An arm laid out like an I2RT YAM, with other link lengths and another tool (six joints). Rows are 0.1 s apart.
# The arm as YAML. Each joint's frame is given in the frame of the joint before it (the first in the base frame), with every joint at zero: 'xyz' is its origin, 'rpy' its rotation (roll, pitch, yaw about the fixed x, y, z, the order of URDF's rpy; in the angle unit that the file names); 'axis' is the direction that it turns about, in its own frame. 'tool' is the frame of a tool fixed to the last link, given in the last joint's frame.
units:
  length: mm
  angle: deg
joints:
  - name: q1
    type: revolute
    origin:
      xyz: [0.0, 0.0, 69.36]
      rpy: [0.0, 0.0, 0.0]
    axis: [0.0, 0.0, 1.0]
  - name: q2
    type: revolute
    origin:
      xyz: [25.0, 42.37, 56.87]
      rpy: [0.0, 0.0, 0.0]
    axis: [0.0, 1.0, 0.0]
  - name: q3
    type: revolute
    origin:
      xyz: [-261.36, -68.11, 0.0]
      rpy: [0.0, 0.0, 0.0]
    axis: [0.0, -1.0, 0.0]
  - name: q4
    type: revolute
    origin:
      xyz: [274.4, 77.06, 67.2]
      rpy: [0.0, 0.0, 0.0]
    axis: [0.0, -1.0, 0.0]
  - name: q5
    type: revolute
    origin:
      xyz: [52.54, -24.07, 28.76]
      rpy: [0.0, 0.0, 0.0]
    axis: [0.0, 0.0, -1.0]
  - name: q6
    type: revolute
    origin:
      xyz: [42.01, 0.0, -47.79]
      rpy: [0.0, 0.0, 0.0]
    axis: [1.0, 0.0, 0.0]
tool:
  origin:
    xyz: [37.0, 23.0, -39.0]
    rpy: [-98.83, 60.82, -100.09]
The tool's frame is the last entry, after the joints.
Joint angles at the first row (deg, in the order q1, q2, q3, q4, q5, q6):
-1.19 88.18 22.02 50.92 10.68 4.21
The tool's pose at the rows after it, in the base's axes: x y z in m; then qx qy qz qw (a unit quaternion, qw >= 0):
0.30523 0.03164 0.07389 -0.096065 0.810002 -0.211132 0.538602
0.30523 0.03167 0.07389 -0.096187 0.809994 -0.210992 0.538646
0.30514 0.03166 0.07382 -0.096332 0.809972 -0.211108 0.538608
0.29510 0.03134 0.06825 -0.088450 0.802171 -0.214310 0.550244
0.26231 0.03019 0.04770 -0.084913 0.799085 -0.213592 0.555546
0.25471 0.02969 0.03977 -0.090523 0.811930 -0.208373 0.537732
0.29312 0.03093 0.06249 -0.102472 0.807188 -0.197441 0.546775
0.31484 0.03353 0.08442 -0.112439 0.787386 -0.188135 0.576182
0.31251 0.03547 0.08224 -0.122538 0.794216 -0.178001 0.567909
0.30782 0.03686 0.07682 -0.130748 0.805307 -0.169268 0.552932
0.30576 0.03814 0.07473 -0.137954 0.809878 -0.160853 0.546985
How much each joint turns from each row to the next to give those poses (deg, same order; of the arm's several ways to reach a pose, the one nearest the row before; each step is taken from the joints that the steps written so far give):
0.00 0.00 0.00 0.00 0.00 0.02
0.00 0.00 0.00 0.00 -0.03 0.00
0.00 0.00 -0.02 0.02 0.01 -0.02
0.00 -0.04 -3.21 4.89 0.50 0.30
-0.59 1.00 -8.07 9.79 -0.53 0.18
-0.40 0.42 -0.83 -1.39 -0.70 0.00
-0.02 -0.26 8.72 -8.22 -2.07 -0.26
0.05 -0.70 4.33 -1.38 -2.36 -0.27
0.00 -0.22 0.11 -1.88 -1.34 -0.04
0.00 0.00 -0.22 -2.16 -0.87 -0.02
-0.07 0.00 0.00 -1.12 -1.12 -0.02

